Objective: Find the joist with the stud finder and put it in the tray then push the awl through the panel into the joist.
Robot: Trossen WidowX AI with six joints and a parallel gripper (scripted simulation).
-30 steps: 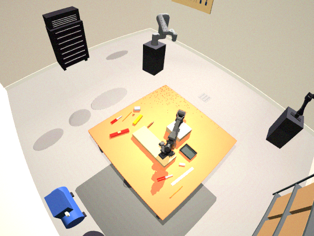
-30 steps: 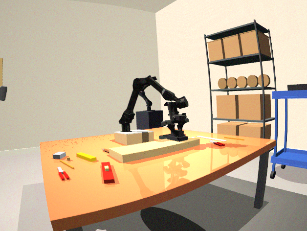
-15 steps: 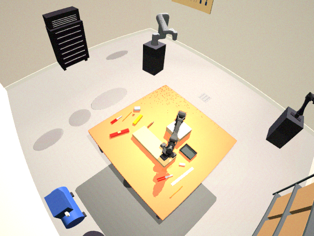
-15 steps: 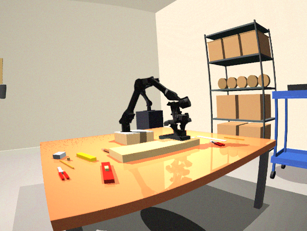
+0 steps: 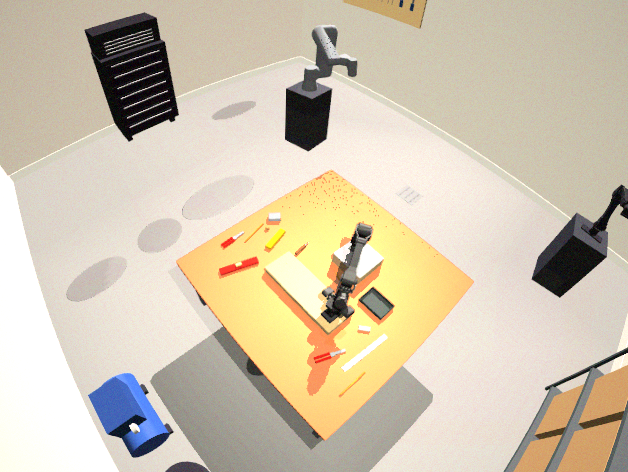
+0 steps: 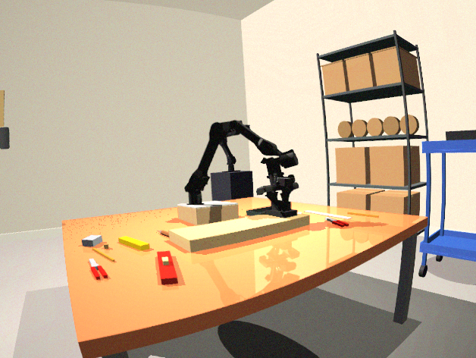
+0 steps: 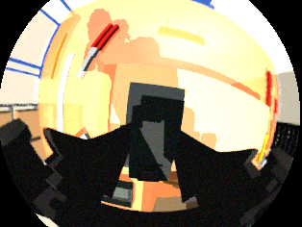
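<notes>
The dark stud finder is 20 mm behind my gripper tip and 20 mm above it. From my gripper tip the other things lie so: awl: 260 mm behind, 400 mm to the right, 60 mm below; dark tray: 220 mm behind, 150 mm to the left, 50 mm below; white ruler: 60 mm ahead, 260 mm to the left, 60 mm below.
</notes>
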